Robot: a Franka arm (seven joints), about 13 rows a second.
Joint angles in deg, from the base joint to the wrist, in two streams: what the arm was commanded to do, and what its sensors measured. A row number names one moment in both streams.
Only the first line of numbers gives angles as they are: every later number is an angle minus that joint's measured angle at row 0.
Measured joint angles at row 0:
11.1 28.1 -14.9 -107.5 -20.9 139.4 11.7
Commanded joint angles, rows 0 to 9:
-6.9 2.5 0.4 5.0 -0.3 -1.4 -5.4
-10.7 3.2 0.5 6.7 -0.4 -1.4 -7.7
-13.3 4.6 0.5 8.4 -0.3 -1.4 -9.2
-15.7 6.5 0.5 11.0 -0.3 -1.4 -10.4
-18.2 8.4 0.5 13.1 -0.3 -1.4 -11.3
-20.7 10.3 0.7 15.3 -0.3 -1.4 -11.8
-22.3 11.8 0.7 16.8 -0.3 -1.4 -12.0
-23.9 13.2 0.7 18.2 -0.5 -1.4 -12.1
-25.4 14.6 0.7 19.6 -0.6 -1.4 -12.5
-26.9 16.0 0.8 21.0 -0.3 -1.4 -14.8
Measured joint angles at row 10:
-24.6 12.6 0.2 16.0 0.0 -0.1 -12.3
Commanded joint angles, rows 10 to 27:
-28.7 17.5 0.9 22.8 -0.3 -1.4 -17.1
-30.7 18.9 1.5 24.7 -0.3 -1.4 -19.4
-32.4 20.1 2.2 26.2 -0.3 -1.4 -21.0
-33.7 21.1 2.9 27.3 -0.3 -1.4 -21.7
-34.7 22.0 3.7 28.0 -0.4 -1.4 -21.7
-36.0 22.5 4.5 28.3 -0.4 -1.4 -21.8
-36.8 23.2 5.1 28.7 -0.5 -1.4 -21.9
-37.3 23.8 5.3 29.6 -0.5 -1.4 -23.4
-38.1 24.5 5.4 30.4 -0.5 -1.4 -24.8
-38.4 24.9 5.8 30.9 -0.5 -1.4 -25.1
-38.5 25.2 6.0 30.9 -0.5 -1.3 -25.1
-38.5 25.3 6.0 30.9 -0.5 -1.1 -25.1
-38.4 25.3 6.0 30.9 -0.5 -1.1 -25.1
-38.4 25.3 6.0 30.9 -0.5 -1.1 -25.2
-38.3 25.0 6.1 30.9 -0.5 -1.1 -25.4
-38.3 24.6 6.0 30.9 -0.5 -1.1 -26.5
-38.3 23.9 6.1 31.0 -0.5 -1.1 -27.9
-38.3 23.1 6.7 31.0 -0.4 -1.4 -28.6
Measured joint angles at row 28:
-37.7 24.3 5.5 30.0 0.0 -0.1 -26.4
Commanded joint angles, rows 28 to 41:
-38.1 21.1 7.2 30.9 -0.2 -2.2 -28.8
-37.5 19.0 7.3 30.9 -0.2 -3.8 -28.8
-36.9 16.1 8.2 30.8 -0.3 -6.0 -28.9
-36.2 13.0 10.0 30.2 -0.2 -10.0 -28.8
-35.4 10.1 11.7 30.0 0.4 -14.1 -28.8
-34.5 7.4 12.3 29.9 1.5 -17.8 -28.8
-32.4 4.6 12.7 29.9 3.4 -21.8 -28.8
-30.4 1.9 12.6 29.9 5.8 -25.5 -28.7
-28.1 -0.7 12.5 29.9 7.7 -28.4 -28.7
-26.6 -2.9 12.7 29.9 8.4 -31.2 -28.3
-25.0 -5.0 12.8 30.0 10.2 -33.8 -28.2
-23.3 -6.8 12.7 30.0 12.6 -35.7 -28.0
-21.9 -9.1 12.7 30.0 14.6 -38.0 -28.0
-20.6 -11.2 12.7 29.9 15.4 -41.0 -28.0
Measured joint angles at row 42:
-22.3 -6.4 13.0 32.3 12.8 -37.4 -27.8
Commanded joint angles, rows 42 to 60:
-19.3 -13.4 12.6 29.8 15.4 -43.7 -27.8
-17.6 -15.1 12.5 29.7 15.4 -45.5 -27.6
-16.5 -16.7 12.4 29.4 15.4 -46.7 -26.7
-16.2 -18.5 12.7 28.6 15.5 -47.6 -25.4
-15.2 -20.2 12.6 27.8 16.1 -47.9 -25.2
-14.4 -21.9 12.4 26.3 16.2 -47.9 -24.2
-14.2 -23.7 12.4 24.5 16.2 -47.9 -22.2
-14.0 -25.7 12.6 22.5 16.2 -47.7 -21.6
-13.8 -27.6 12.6 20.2 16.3 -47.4 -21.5
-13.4 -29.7 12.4 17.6 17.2 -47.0 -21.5
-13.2 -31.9 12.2 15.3 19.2 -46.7 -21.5
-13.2 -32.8 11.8 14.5 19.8 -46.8 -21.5
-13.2 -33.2 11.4 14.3 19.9 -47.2 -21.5
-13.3 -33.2 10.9 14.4 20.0 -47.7 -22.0
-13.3 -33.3 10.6 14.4 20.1 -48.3 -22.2
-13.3 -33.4 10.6 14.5 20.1 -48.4 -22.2
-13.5 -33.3 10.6 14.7 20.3 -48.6 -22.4
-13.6 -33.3 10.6 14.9 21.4 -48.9 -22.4
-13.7 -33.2 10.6 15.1 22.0 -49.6 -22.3
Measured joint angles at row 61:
-14.0 -32.2 11.2 15.6 19.9 -48.4 -22.3
